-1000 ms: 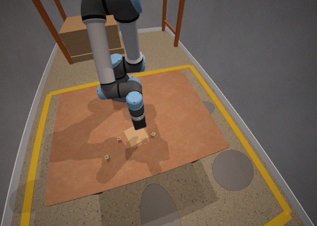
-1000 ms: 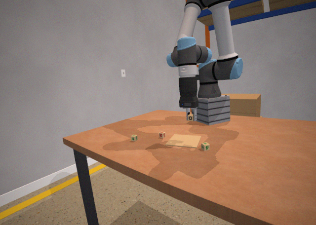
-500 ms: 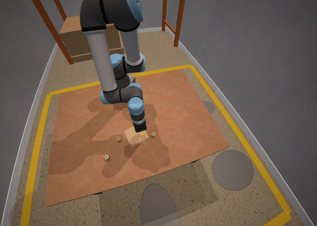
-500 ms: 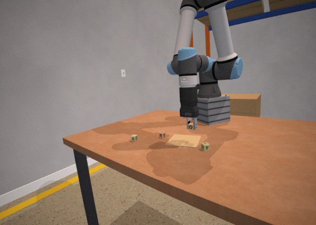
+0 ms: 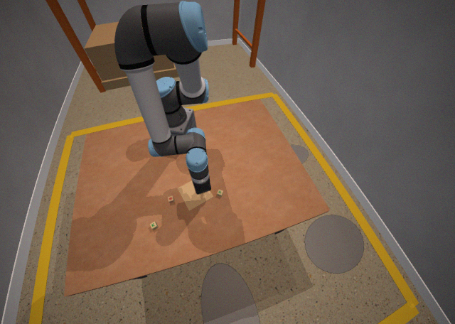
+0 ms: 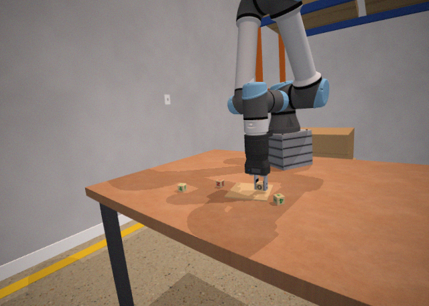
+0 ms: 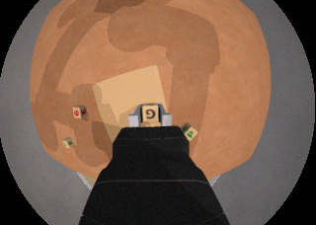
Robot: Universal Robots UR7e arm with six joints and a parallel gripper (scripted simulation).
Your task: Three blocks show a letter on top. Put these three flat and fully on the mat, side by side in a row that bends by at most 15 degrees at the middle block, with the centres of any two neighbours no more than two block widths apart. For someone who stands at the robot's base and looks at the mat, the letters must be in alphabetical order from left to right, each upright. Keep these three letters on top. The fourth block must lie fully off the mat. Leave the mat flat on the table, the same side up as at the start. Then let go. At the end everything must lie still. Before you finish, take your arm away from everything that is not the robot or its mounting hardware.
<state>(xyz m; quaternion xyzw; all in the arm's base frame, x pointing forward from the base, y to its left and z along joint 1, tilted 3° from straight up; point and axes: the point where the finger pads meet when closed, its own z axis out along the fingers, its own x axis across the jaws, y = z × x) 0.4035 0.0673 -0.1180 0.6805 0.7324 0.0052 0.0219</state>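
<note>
My hand is 4 cm to the left of the tan mat and 3 cm above it.
</note>
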